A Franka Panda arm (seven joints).
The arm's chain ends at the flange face. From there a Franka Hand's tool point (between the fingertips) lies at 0.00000 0.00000 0.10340 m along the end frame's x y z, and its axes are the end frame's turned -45 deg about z.
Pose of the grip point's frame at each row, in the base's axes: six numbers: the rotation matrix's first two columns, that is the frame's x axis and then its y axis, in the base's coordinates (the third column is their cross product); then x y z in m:
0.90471 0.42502 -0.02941 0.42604 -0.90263 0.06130 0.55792 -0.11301 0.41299
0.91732 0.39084 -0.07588 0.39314 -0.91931 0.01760 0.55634 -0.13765 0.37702
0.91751 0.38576 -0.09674 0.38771 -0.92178 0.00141 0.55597 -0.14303 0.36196
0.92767 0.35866 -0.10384 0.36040 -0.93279 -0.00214 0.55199 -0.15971 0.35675
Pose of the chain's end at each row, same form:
0.94098 -0.33772 0.02255 -0.33847 -0.93879 0.06414 0.55797 -0.10598 0.51615
0.92664 -0.37368 -0.04121 -0.37065 -0.92642 0.06610 0.56284 -0.13290 0.48011
0.92293 -0.37902 -0.06741 -0.37463 -0.92457 0.06940 0.56513 -0.13902 0.46487
0.91080 -0.40597 -0.07494 -0.40112 -0.91319 0.07191 0.56208 -0.15605 0.45959

